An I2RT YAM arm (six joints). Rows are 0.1 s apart.
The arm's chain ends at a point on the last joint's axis. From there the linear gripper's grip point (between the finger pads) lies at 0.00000 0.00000 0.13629 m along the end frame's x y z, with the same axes.
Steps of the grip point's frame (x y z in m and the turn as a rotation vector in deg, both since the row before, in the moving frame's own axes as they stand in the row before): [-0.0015 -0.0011 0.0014 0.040 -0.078 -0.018]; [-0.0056 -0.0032 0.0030 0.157 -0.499 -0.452]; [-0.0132 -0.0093 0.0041 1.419 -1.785 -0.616]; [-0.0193 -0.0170 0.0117 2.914 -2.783 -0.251]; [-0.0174 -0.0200 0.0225 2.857 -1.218 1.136]
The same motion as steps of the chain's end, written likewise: [-0.0013 -0.0010 0.0014 0.040 -0.078 -0.018]; [-0.0044 -0.0028 0.0030 0.157 -0.499 -0.452]; [-0.0089 -0.0059 0.0042 1.419 -1.785 -0.616]; [-0.0127 -0.0101 0.0120 2.914 -2.783 -0.251]; [-0.0146 -0.0132 0.0227 2.857 -1.218 1.136]
